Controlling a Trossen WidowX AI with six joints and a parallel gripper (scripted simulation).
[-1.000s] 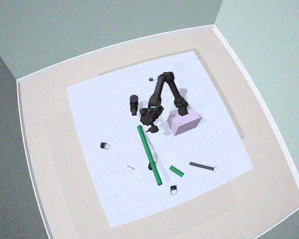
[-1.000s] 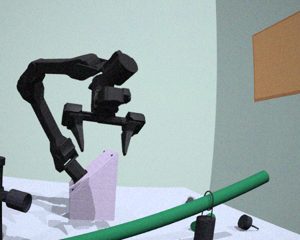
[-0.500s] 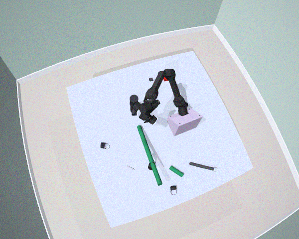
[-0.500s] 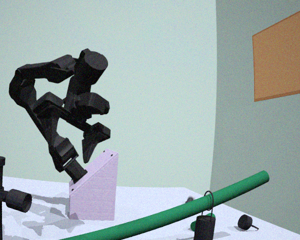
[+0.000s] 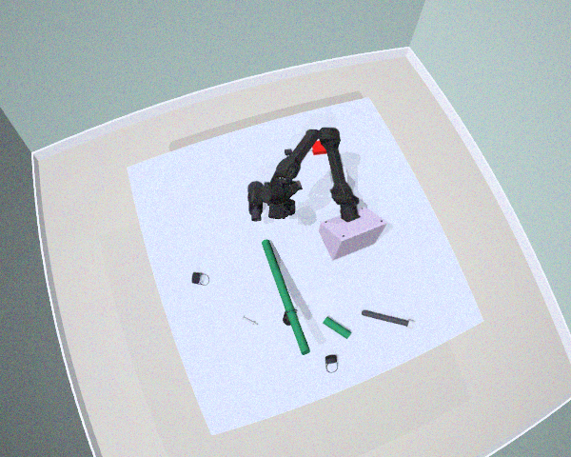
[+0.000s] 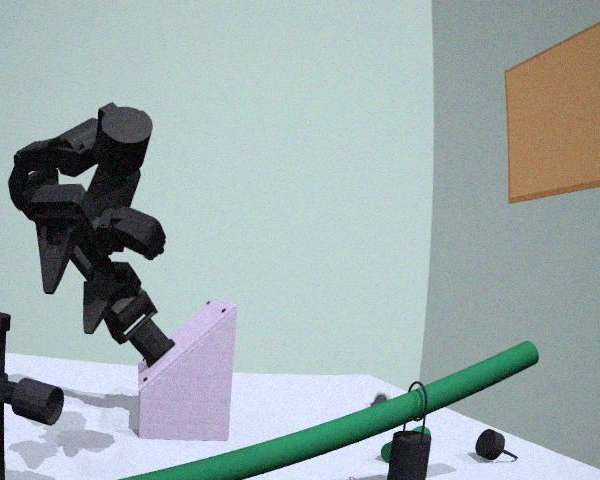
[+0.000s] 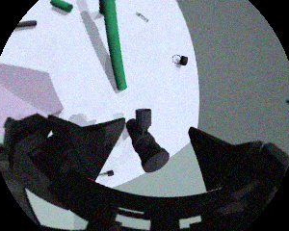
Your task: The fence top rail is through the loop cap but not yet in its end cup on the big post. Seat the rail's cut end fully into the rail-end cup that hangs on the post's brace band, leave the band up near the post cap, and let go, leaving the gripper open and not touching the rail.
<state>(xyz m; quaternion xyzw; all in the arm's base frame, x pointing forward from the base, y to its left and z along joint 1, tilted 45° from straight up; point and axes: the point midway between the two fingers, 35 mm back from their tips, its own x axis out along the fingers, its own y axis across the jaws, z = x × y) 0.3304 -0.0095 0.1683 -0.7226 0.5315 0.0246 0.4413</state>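
Right now my gripper tip is 4 cm to the left of the dark rail-end cup and 9 cm above it. Also, from my gripper tip: small screw 20 cm ahead, 33 cm to the left, 21 cm below; then red-headed tool 35 cm behind, 30 cm to the right, 20 cm below; then short green tube 11 cm behind, 51 cm to the left, 20 cm below.
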